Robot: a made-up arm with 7 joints. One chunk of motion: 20 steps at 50 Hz.
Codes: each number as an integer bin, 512 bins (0 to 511) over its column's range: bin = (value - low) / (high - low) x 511, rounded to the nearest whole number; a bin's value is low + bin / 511 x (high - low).
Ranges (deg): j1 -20..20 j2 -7..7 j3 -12..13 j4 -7..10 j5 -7..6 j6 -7..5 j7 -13..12
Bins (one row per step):
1: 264 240 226 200 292 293 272
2: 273 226 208 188 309 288 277
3: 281 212 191 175 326 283 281
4: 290 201 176 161 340 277 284
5: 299 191 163 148 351 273 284
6: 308 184 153 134 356 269 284
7: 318 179 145 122 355 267 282
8: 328 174 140 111 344 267 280
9: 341 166 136 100 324 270 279
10: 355 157 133 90 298 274 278
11: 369 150 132 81 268 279 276
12: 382 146 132 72 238 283 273
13: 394 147 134 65 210 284 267
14: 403 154 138 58 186 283 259
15: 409 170 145 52 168 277 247
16: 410 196 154 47 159 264 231
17: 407 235 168 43 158 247 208
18: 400 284 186 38 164 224 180
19: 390 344 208 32 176 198 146
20: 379 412 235 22 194 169 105
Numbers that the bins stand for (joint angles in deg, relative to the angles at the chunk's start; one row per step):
1: 0.67 -0.42 -0.94 -0.35 0.43 -0.12 0.31
2: 1.37 -0.81 -1.82 -0.75 0.86 -0.24 0.55
3: 2.00 -1.19 -2.66 -1.18 1.29 -0.35 0.75
4: 2.70 -1.49 -3.39 -1.64 1.65 -0.50 0.89
5: 3.41 -1.77 -4.03 -2.08 1.93 -0.59 0.89
6: 4.11 -1.96 -4.51 -2.54 2.06 -0.68 0.89
7: 4.89 -2.10 -4.91 -2.94 2.03 -0.73 0.80
8: 5.68 -2.23 -5.15 -3.31 1.75 -0.73 0.70
9: 6.69 -2.45 -5.35 -3.67 1.24 -0.66 0.65
10: 7.79 -2.70 -5.49 -4.01 0.58 -0.57 0.60
11: 8.88 -2.89 -5.54 -4.31 -0.18 -0.45 0.50
12: 9.90 -3.00 -5.54 -4.60 -0.95 -0.35 0.36
13: 10.84 -2.97 -5.44 -4.84 -1.66 -0.33 0.06
14: 11.55 -2.78 -5.25 -5.07 -2.27 -0.35 -0.33
15: 12.02 -2.34 -4.91 -5.27 -2.73 -0.50 -0.92
16: 12.09 -1.63 -4.47 -5.44 -2.95 -0.80 -1.70
17: 11.86 -0.56 -3.78 -5.57 -2.98 -1.20 -2.82
18: 11.31 0.78 -2.90 -5.74 -2.83 -1.74 -4.19
19: 10.53 2.42 -1.82 -5.94 -2.52 -2.35 -5.86
20: 9.67 4.29 -0.50 -6.27 -2.06 -3.03 -7.86

